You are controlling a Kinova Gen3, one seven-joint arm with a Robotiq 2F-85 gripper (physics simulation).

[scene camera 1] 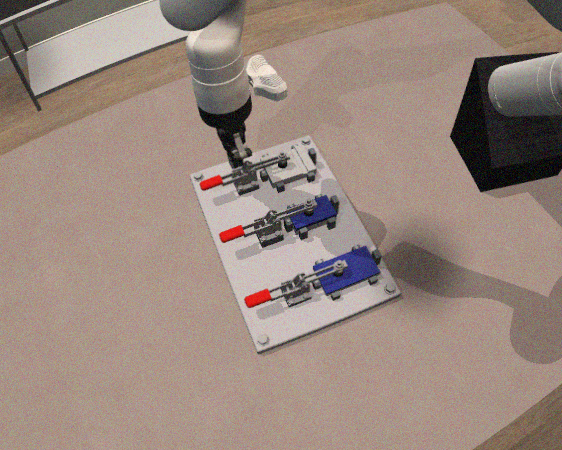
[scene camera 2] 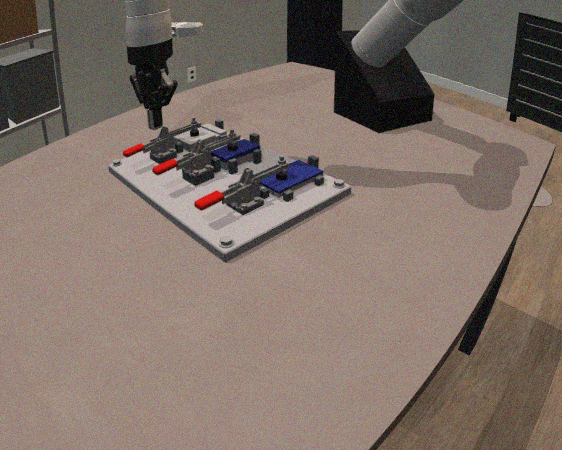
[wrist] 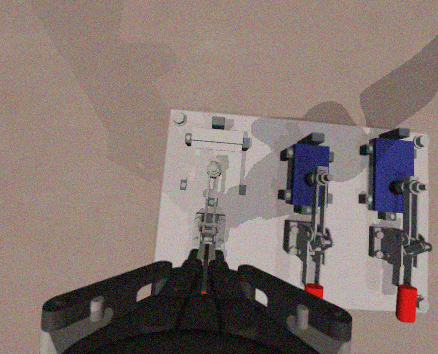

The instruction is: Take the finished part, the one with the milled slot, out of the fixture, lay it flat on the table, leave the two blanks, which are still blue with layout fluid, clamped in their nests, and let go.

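Frame: origin at the arm's base, x right, y ahead, z up, level; centimetres.
Where they show: gripper, fingertip midpoint: (scene camera 1: pixel 236 164) (scene camera 2: pixel 155 128) (wrist: pixel 206 254); arm's base, origin of the base link: (scene camera 1: pixel 509 90) (scene camera 2: pixel 369 51).
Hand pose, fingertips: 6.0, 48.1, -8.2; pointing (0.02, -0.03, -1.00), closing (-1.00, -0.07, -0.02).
Note:
Each offset is from my fingertips to the centre of the thing, as dx, dy, dz. "spot": to the spot under its first point. Level surfaces: height alone.
The finished part {+0.5, -8.9, -4.8} (scene camera 1: pixel 295 173) (scene camera 2: pixel 214 131) (wrist: pixel 200 162), pale and with a slot across it, lies in the nest at the far end of the fixture plate (scene camera 1: pixel 300 320) (scene camera 2: pixel 270 217) (wrist: pixel 260 265). Its toggle clamp {spot: -0.9, -1.0, -3.6} (scene camera 1: pixel 246 180) (scene camera 2: pixel 163 150) (wrist: pixel 209 227) has its arm over the part and its black tip at the part's top. Two blue blanks {-10.5, -8.9, -4.5} (scene camera 1: pixel 325 209) {-21.5, -10.5, -5.0} (scene camera 1: pixel 362 262) (scene camera 2: pixel 244 148) (scene camera 2: pixel 306 171) (wrist: pixel 303 159) (wrist: pixel 387 160) sit in their nests under lowered clamps. My gripper (scene camera 1: pixel 235 162) (scene camera 2: pixel 155 124) (wrist: pixel 206 254) is shut, empty, above the first clamp's handle side, partly hiding its red handle in the wrist view.
Red handles {-11.1, +4.0, -2.0} (scene camera 1: pixel 231 234) {-22.1, +3.5, -3.0} (scene camera 1: pixel 258 298) of the blanks' clamps stick out toward the plate's left side. Dark stop blocks stand around each nest. The black robot base (scene camera 1: pixel 480 150) (scene camera 2: pixel 385 100) stands on the table {dz -7.6} (scene camera 1: pixel 125 325) (scene camera 2: pixel 250 350) to the right of the fixture.

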